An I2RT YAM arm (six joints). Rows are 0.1 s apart.
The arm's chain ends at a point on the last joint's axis. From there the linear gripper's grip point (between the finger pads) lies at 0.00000 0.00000 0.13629 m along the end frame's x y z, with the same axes.
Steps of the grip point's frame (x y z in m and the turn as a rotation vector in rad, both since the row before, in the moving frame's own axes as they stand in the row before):
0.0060 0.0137 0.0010 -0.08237 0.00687 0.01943
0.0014 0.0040 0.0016 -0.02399 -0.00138 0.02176
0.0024 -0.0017 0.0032 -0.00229 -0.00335 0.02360
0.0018 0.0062 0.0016 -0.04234 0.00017 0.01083
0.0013 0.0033 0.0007 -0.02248 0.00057 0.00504
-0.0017 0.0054 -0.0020 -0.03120 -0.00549 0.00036
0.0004 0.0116 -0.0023 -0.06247 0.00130 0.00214
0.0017 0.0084 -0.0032 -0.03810 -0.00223 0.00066
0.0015 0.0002 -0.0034 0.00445 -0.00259 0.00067
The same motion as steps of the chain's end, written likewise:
0.0052 0.0025 0.0015 -0.08237 0.00687 0.01943
0.0016 0.0007 0.0016 -0.02399 -0.00138 0.02176
0.0029 -0.0020 0.0032 -0.00229 -0.00335 0.02360
0.0018 0.0004 0.0017 -0.04234 0.00017 0.01083
0.0012 0.0002 0.0007 -0.02248 0.00057 0.00504
-0.0010 0.0011 -0.0019 -0.03120 -0.00549 0.00036
0.0002 0.0031 -0.0020 -0.06247 0.00130 0.00214
0.0020 0.0032 -0.0031 -0.03810 -0.00223 0.00066
0.0019 0.0008 -0.0034 0.00445 -0.00259 0.00067

